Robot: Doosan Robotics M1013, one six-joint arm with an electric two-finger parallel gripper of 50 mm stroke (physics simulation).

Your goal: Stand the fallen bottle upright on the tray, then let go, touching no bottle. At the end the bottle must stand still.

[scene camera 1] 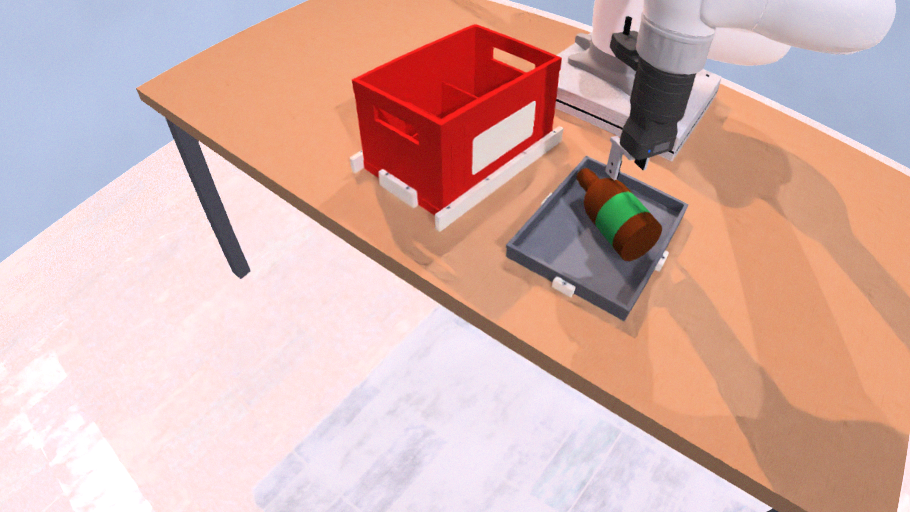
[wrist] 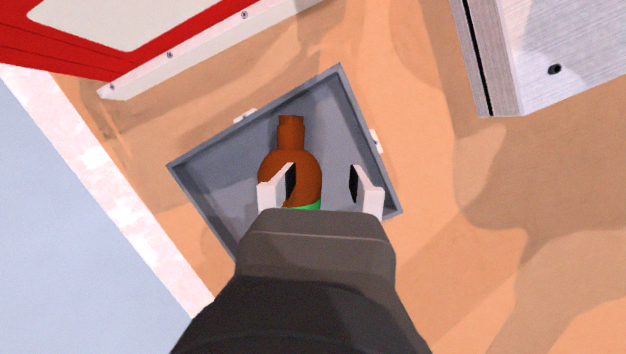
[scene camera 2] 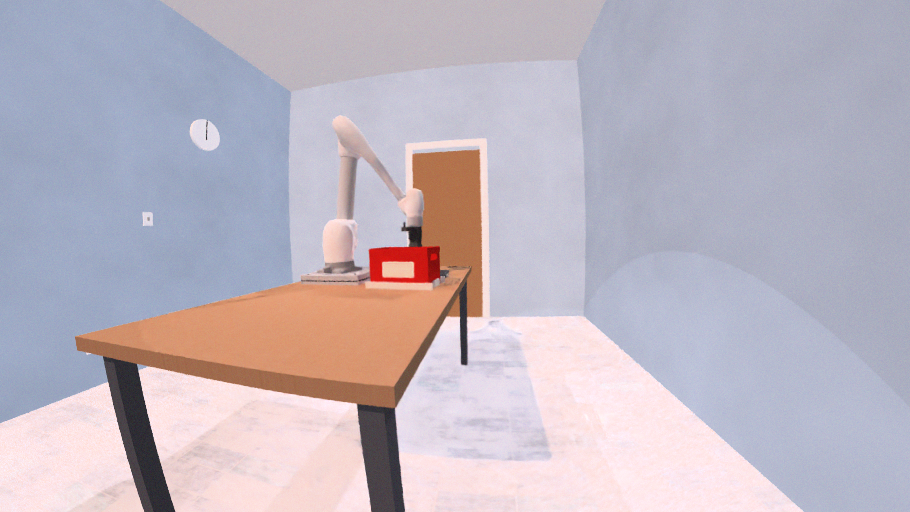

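Where they show: gripper, fingertip midpoint: (scene camera 1: 626,170) (wrist: 322,175); arm's base, origin of the base link: (scene camera 1: 623,68) (scene camera 2: 340,271).
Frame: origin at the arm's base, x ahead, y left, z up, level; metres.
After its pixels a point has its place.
Note:
A brown bottle (scene camera 1: 596,197) @[x 0.395, y 0.226, z 0.014 m] (wrist: 306,175) @[x 0.343, y 0.226, z 0.019 m] with a green label lies on its side on the grey tray (scene camera 1: 566,264) @[x 0.478, y 0.253, z -0.045 m] (wrist: 200,172) @[x 0.502, y 0.205, z -0.045 m]. In scene camera 1 its neck points to the tray's back left corner and its base to the right side. My gripper (scene camera 1: 626,170) @[x 0.326, y 0.227, z 0.030 m] (wrist: 322,175) @[x 0.326, y 0.227, z 0.030 m] is open and empty, pointing down above the bottle. In the wrist view one finger overlaps the bottle's shoulder and the other is over the tray floor beside the bottle. The gripper body hides the lower part of the bottle there. The bottle and the fingertips are hidden behind the crate in scene camera 2.
A red crate (scene camera 1: 404,162) @[x 0.560, y -0.004, z 0.019 m] (scene camera 2: 416,273) @[x 0.521, y -0.114, z 0.018 m] (wrist: 50,60) @[x 0.531, y 0.073, z 0.036 m] stands left of the tray in scene camera 1, with white strips (scene camera 1: 502,181) @[x 0.430, y 0.072, z -0.042 m] (wrist: 205,42) @[x 0.418, y 0.071, z -0.022 m] along its foot. Small white blocks (scene camera 1: 563,286) @[x 0.515, y 0.279, z -0.037 m] sit against the tray's sides. The robot's base plate (scene camera 1: 585,101) @[x 0.174, y 0.032, z -0.007 m] (wrist: 570,50) @[x 0.099, y 0.173, z 0.003 m] is behind the tray.

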